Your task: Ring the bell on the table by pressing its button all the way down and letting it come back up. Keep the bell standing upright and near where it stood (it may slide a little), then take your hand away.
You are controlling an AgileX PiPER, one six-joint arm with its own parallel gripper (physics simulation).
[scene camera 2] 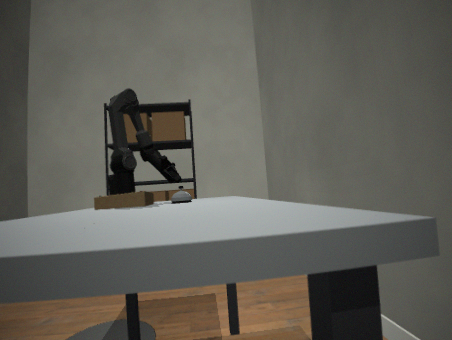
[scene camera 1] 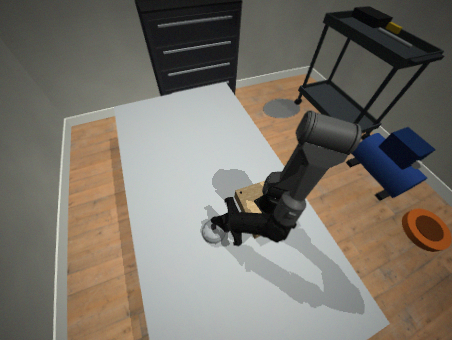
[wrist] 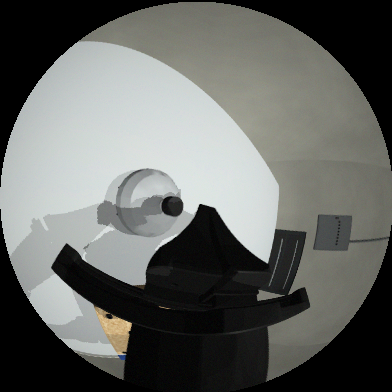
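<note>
The bell, a silvery dome (scene camera 1: 210, 236) (scene camera 2: 181, 197) (wrist: 145, 185), stands upright on the white table (scene camera 1: 170, 150) (scene camera 2: 225, 225) (wrist: 100, 100). Its black button (scene camera 2: 181, 187) (wrist: 172, 206) is up, on top of the dome. My gripper (scene camera 1: 215, 221) (scene camera 2: 179, 179) (wrist: 203, 215) is shut and empty, its fingertips pointing down towards the bell. In scene view 2 the tips are a little above the button, with a small gap between. In the wrist view they show just right of the button, apart from it. In scene view 1 the tips partly hide the button.
A wooden block (scene camera 1: 246, 195) (scene camera 2: 122, 201) (wrist: 117, 330) lies on the table beside the arm's base. Beyond the table stand a dark drawer cabinet (scene camera 1: 200, 37) and a cart (scene camera 1: 382, 50). An orange ring (scene camera 1: 413, 237) lies on the floor. A shelf rack (scene camera 2: 165, 107) stands behind the arm.
</note>
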